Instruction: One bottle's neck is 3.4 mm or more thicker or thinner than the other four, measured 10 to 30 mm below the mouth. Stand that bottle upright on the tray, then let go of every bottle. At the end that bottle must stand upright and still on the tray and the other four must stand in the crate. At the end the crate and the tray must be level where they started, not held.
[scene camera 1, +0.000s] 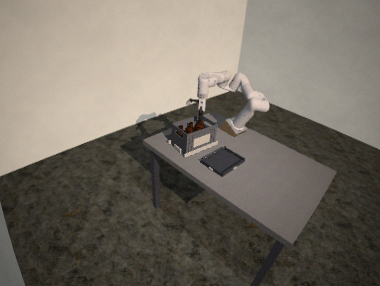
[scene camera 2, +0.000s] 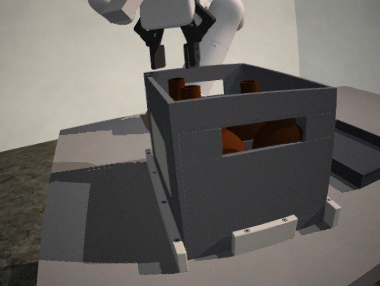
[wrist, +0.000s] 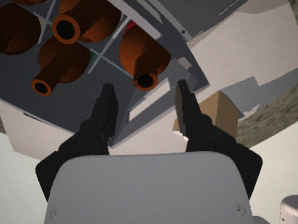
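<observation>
Scene camera 1 gives me a dark flat tray (scene camera 1: 222, 161). On scene camera 2 there's my gripper (scene camera 2: 175, 67), and I can see a dark grey crate (scene camera 2: 216, 194) there too. As for the wrist view, that's got a bottle (wrist: 141, 56), plus the crate again (wrist: 68, 106) and my gripper again (wrist: 145, 92).
</observation>
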